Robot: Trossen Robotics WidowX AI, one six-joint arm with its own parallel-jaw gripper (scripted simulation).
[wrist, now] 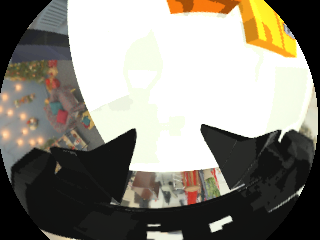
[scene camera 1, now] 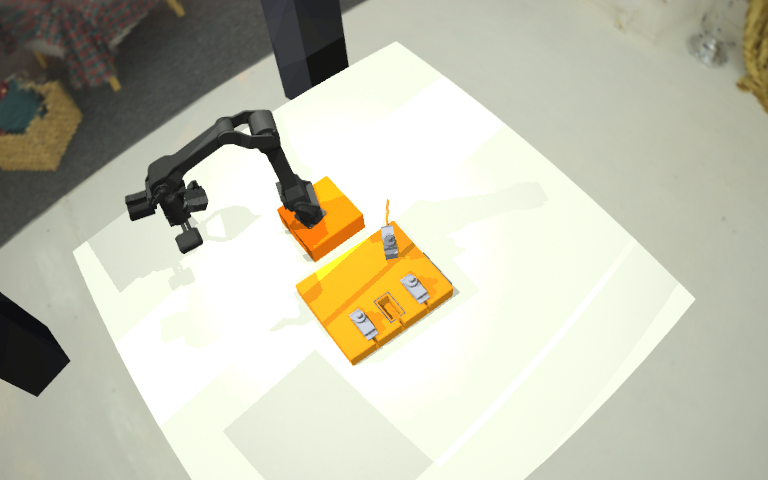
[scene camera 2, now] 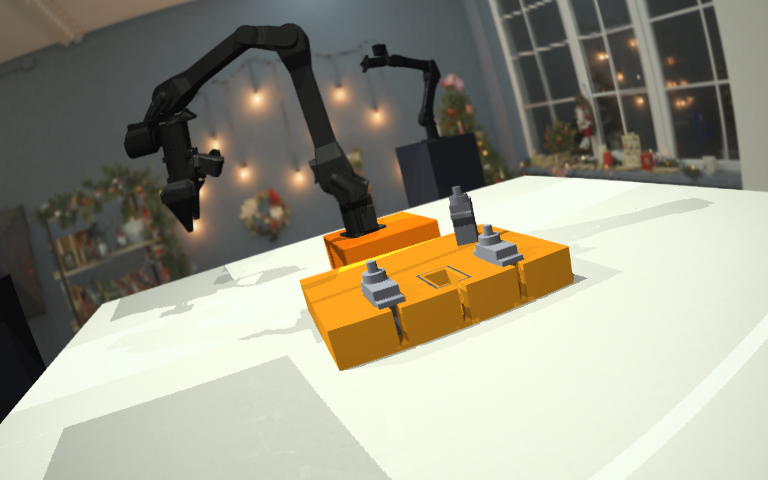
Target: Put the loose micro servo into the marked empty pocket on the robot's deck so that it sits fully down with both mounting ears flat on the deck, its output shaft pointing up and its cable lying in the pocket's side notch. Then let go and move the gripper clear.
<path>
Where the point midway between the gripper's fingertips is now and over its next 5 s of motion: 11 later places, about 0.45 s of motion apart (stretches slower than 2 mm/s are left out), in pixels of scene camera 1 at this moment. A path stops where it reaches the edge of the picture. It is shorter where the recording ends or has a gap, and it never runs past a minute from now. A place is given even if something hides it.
My gripper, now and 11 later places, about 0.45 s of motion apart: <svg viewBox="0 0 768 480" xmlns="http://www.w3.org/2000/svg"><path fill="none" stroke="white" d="M186 231L189 239L196 253L205 266L216 276L228 284L243 291L259 296L277 297L295 296L312 293L329 287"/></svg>
</path>
